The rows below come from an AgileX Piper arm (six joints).
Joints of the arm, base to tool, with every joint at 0 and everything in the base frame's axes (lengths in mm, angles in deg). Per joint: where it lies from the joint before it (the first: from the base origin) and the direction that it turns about. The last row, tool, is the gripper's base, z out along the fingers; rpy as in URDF.
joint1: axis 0 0 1 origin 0 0 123
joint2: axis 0 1 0 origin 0 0 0
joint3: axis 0 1 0 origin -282.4 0 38.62
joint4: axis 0.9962 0 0.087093 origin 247.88 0 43.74
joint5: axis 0 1 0 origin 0 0 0
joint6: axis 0.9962 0 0.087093 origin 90.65 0 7.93
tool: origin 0 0 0 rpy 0 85 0
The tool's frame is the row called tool.
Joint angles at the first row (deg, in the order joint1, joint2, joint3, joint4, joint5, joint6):
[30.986, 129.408, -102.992, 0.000, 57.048, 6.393]
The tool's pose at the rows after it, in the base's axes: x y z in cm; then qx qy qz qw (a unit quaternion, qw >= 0):
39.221 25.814 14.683 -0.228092 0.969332 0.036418 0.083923
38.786 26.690 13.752 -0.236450 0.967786 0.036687 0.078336
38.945 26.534 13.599 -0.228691 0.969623 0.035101 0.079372
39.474 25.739 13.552 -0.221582 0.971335 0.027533 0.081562
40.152 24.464 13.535 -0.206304 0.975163 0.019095 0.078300
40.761 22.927 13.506 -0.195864 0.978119 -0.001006 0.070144
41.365 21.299 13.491 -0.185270 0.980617 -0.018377 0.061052
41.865 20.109 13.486 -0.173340 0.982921 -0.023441 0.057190
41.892 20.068 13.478 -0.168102 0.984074 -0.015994 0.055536
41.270 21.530 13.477 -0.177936 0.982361 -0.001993 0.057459
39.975 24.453 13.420 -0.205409 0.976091 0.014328 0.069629
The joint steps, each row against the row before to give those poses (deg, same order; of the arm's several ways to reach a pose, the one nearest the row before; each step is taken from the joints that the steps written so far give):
[2.243, 1.174, 0.003, 0.755, -0.118, 0.000]
[1.156, 1.155, -0.002, 0.164, -0.569, 0.090]
[-0.216, 0.195, -0.001, -0.302, -0.243, 0.844]
[-1.008, 0.057, -0.002, -0.959, 0.015, 0.299]
[-1.625, -0.002, 0.003, -0.785, 0.678, 0.561]
[-1.662, 0.001, 0.001, -1.995, 1.634, 0.499]
[-1.831, -0.001, 0.000, -1.602, 1.578, 0.107]
[-1.519, 0.002, -0.003, -0.369, 0.545, 0.022]
[-0.229, -0.002, 0.002, 0.989, -0.086, -0.057]
[1.689, 0.001, -0.001, 1.538, -0.662, -0.137]
[3.694, 0.111, 0.001, 1.203, -1.992, -0.066]

